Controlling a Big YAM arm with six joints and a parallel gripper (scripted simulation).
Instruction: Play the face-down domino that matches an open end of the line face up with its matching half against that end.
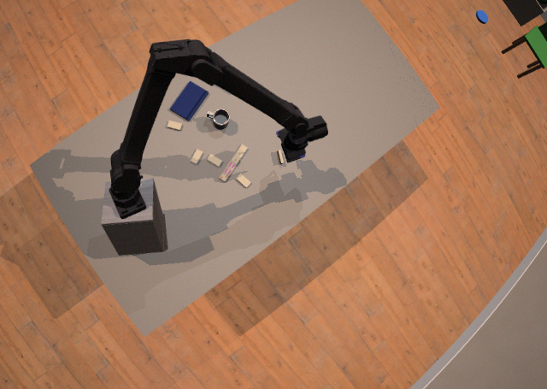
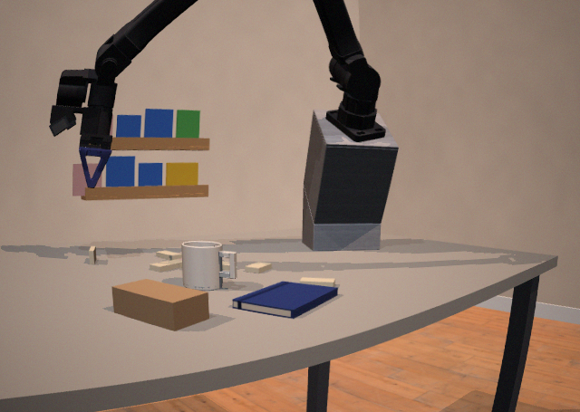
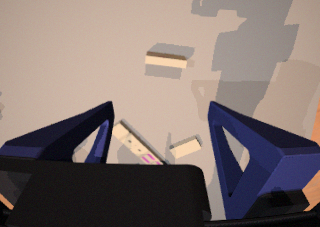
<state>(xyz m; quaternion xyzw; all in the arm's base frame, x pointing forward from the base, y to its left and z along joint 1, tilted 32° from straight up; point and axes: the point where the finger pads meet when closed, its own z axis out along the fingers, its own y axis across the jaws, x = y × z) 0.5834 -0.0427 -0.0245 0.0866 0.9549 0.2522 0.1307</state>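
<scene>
Right now my hand is 10 mm to the left of the cream domino and 140 mm above it. Round my hand: blue book (240 mm behind, 360 mm to the left, 150 mm below); brown box (40 mm behind, 380 mm to the left, 140 mm below); white mug (160 mm behind, 230 mm to the left, 130 mm below).
</scene>
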